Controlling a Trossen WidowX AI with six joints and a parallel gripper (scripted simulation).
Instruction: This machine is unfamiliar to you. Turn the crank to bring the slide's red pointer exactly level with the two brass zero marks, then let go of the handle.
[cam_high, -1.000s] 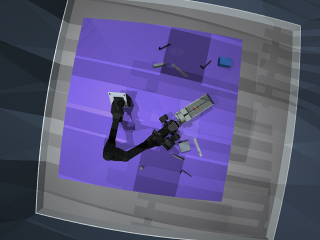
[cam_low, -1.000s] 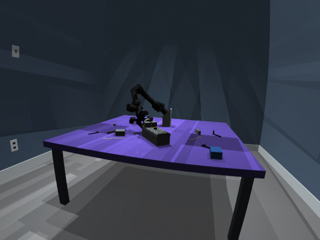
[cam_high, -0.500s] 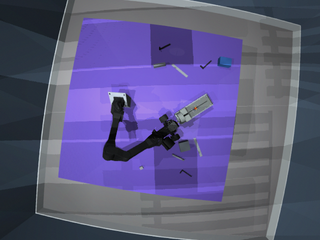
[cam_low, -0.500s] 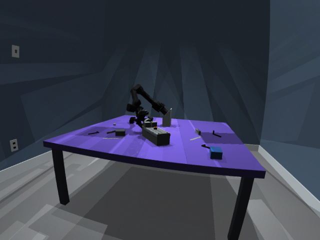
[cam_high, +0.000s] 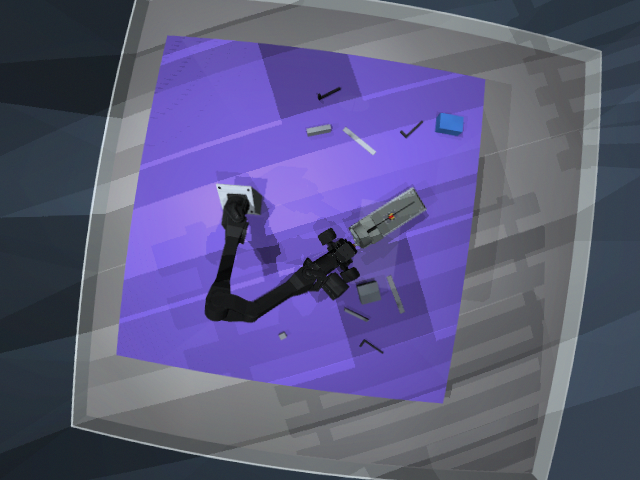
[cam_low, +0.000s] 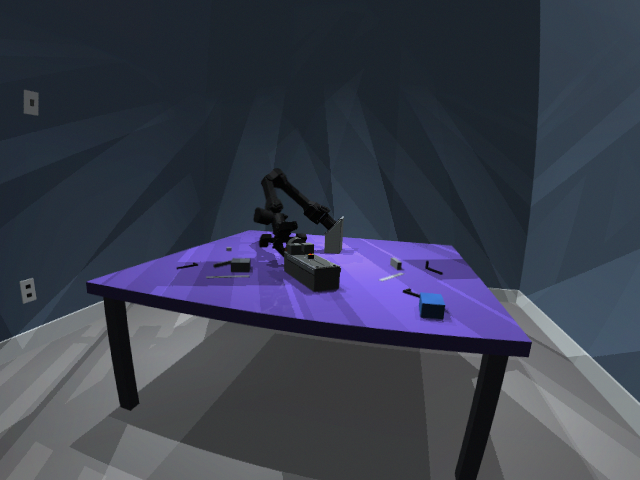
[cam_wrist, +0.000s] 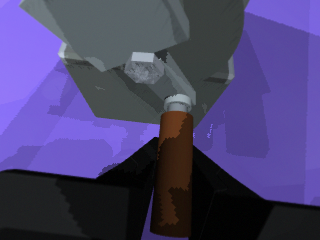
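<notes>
The brown crank handle lies 10 mm behind my gripper tip, 10 mm to the right of it and 20 mm above it. Round my gripper tip: dark L-shaped key (90 mm ahead, 370 mm to the right, 40 mm below); red pointer (120 mm ahead, 110 mm to the left, 40 mm above); grey block (80 mm ahead, 160 mm to the right, 20 mm below).
</notes>
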